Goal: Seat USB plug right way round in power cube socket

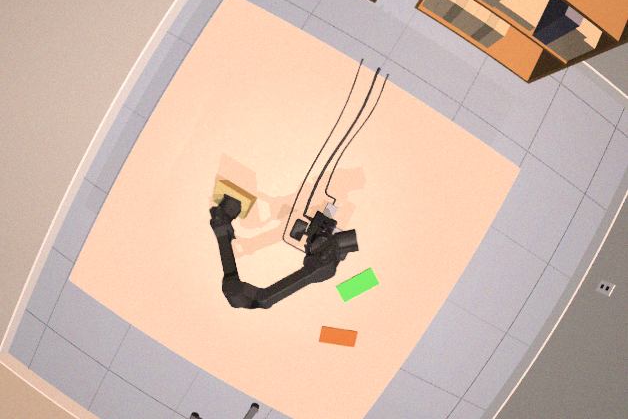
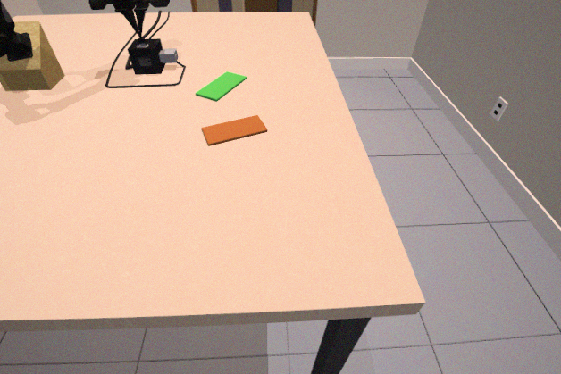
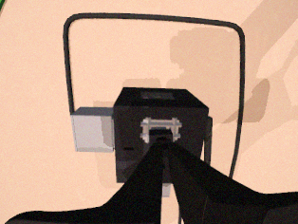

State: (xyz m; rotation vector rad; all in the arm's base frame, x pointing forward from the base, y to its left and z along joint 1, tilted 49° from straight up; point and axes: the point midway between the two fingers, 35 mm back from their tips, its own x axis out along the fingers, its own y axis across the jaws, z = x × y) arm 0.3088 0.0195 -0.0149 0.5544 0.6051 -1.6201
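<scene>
My gripper tip is 1 cm to the right of the USB socket and 4 cm above it. Round my gripper tip: USB plug: 2 cm below; green card: 21 cm ahead, 12 cm to the right, 11 cm below; orange card: 23 cm ahead, 34 cm to the right, 11 cm below.
</scene>
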